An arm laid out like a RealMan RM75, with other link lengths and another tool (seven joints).
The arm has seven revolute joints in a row. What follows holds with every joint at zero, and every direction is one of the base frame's.
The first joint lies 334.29 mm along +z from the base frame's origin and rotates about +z.
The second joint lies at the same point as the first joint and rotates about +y.
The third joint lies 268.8 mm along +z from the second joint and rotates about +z.
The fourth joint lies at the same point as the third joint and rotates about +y.
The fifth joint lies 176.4 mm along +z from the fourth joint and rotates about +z.
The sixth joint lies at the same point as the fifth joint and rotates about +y.
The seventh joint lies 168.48 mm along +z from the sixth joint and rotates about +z.
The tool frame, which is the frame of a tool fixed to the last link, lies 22 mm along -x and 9 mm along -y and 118 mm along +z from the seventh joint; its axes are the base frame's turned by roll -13.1, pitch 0 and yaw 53.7 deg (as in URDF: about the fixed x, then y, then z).
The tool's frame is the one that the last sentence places.
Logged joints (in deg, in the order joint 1, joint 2, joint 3, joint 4, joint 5, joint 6, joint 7), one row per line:
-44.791 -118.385 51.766 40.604 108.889 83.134 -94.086
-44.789 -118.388 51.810 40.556 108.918 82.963 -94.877
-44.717 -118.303 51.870 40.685 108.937 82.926 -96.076
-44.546 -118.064 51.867 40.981 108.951 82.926 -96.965
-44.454 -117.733 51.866 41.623 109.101 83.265 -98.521
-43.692 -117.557 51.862 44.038 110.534 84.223 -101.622
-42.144 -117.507 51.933 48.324 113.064 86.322 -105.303
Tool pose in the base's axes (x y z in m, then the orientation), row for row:
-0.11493 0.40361 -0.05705 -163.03 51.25 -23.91
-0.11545 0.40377 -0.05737 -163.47 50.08 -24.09
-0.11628 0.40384 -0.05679 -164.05 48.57 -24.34
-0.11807 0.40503 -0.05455 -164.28 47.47 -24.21
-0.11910 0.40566 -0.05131 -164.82 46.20 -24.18
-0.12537 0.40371 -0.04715 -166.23 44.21 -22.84
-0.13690 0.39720 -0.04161 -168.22 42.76 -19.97
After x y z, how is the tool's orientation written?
As a rotation vector, in degrees.
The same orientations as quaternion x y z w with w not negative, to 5 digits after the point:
-0.94278 0.29637 -0.13827 0.06488
-0.94484 0.28946 -0.13924 0.06403
-0.94743 0.28050 -0.14057 0.06269
-0.94928 0.27430 -0.13990 0.06361
-0.95158 0.26673 -0.13960 0.06216
-0.95646 0.25438 -0.13142 0.05653
-0.96180 0.24448 -0.11418 0.04611

